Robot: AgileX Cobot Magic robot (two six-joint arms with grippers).
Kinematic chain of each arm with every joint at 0, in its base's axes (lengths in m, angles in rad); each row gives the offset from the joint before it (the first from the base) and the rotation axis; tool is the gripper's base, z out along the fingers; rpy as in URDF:
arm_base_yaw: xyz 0 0 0.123 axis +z
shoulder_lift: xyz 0 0 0 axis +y
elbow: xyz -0.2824 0 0.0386 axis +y
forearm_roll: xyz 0.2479 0 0.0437 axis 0.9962 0 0.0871
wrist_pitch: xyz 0 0 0 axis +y
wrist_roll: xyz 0.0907 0 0.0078 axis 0.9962 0 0.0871
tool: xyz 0 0 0 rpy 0 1.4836 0
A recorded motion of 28 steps. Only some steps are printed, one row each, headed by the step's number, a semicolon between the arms.
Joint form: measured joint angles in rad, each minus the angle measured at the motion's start. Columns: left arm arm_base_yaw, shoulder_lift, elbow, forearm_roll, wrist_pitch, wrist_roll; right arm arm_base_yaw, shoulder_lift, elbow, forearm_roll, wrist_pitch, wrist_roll.
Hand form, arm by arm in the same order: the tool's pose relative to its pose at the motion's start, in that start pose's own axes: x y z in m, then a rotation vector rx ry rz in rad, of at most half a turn. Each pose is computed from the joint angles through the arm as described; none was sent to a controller.
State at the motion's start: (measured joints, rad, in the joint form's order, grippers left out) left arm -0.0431 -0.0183 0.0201 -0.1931 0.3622 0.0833; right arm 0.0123 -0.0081 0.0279 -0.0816 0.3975 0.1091
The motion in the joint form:
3: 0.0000 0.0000 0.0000 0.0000 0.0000 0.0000; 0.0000 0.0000 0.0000 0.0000 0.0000 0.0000
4: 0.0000 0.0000 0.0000 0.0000 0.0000 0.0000; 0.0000 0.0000 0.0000 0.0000 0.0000 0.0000
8: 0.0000 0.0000 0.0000 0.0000 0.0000 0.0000; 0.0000 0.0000 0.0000 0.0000 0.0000 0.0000
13: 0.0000 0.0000 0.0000 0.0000 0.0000 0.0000; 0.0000 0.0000 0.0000 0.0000 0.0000 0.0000
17: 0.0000 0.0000 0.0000 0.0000 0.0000 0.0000; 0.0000 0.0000 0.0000 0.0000 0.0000 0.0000
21: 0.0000 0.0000 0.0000 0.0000 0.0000 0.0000; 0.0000 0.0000 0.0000 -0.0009 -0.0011 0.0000
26: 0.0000 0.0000 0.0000 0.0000 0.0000 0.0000; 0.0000 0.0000 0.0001 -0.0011 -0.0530 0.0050
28: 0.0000 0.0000 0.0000 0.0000 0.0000 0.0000; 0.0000 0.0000 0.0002 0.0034 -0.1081 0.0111
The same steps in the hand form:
3: 0.0000 0.0000 0.0000 0.0000 0.0000 0.0000; 0.0000 0.0000 0.0000 0.0000 0.0000 0.0000
4: 0.0000 0.0000 0.0000 0.0000 0.0000 0.0000; 0.0000 0.0000 0.0000 0.0000 0.0000 0.0000
8: 0.0000 0.0000 0.0000 0.0000 0.0000 0.0000; 0.0000 0.0000 0.0000 0.0000 0.0000 0.0000
13: 0.0000 0.0000 0.0000 0.0000 0.0000 0.0000; 0.0000 0.0000 0.0000 0.0000 0.0000 0.0000
17: 0.0000 0.0000 0.0000 0.0000 0.0000 0.0000; 0.0000 0.0000 0.0000 0.0000 0.0000 0.0000
21: 0.0000 0.0000 0.0000 0.0000 0.0000 0.0000; -0.0001 0.0000 0.0000 0.0002 -0.0011 -0.0008
26: 0.0000 0.0000 0.0000 0.0000 0.0000 0.0000; -0.0048 0.0005 -0.0001 -0.0055 -0.0526 0.0040
28: 0.0000 0.0000 0.0000 0.0000 0.0000 0.0000; -0.0097 0.0012 -0.0005 -0.0135 -0.1071 0.0143

